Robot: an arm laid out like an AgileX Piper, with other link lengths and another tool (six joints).
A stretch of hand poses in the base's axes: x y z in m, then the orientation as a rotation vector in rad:
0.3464 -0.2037 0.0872 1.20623 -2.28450 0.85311
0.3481 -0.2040 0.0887 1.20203 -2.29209 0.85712
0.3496 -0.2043 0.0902 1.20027 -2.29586 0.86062
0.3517 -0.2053 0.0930 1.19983 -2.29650 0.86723
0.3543 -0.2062 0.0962 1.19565 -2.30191 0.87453
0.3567 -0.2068 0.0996 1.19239 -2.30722 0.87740
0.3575 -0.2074 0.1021 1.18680 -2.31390 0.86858
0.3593 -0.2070 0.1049 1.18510 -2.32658 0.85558
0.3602 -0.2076 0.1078 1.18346 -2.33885 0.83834
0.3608 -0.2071 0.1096 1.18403 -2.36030 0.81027
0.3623 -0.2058 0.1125 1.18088 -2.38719 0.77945
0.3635 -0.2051 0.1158 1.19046 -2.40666 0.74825
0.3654 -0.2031 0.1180 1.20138 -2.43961 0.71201
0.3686 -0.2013 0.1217 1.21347 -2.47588 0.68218
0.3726 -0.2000 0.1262 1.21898 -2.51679 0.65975
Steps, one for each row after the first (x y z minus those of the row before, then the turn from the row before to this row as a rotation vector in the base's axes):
0.0017 -0.0003 0.0015 0.00086 -0.00744 -0.00270
0.0015 -0.0003 0.0015 -0.00018 -0.00453 -0.00075
0.0021 -0.0010 0.0028 -0.00291 -0.00398 0.00117
0.0026 -0.0009 0.0032 -0.00181 -0.00758 -0.00170
0.0024 -0.0006 0.0034 0.00051 -0.00522 -0.00205
0.0008 -0.0006 0.0025 0.00605 0.00020 -0.00648
0.0018 0.0004 0.0028 0.01244 -0.00251 -0.00508
0.0009 -0.0006 0.0029 0.01428 -0.00007 -0.00590
0.0006 0.0005 0.0018 0.02504 -0.00184 -0.00730
0.0015 0.0013 0.0029 0.02817 -0.00456 -0.01075
0.0012 0.0007 0.0033 0.02823 -0.00063 -0.00104
0.0019 0.0020 0.0022 0.03796 -0.00932 -0.00211
0.0032 0.0018 0.0037 0.03658 -0.01585 -0.00027
0.0040 0.0013 0.0045 0.03318 -0.02245 -0.00390

